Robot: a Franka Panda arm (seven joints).
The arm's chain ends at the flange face. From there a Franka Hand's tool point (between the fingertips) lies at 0.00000 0.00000 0.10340 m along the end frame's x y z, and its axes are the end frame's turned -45 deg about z.
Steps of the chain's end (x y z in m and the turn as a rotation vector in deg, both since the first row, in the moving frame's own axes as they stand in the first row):
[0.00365, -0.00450, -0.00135, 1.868, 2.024, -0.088]
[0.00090, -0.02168, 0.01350, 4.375, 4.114, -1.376]
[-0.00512, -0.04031, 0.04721, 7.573, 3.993, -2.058]
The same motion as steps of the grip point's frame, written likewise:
[0.01073, -0.00041, -0.00147, -0.110, 2.752, -0.088]
[0.02677, -0.01516, 0.01293, 0.185, 6.003, -1.376]
[0.03950, -0.03694, 0.04606, 2.531, 8.178, -2.058]

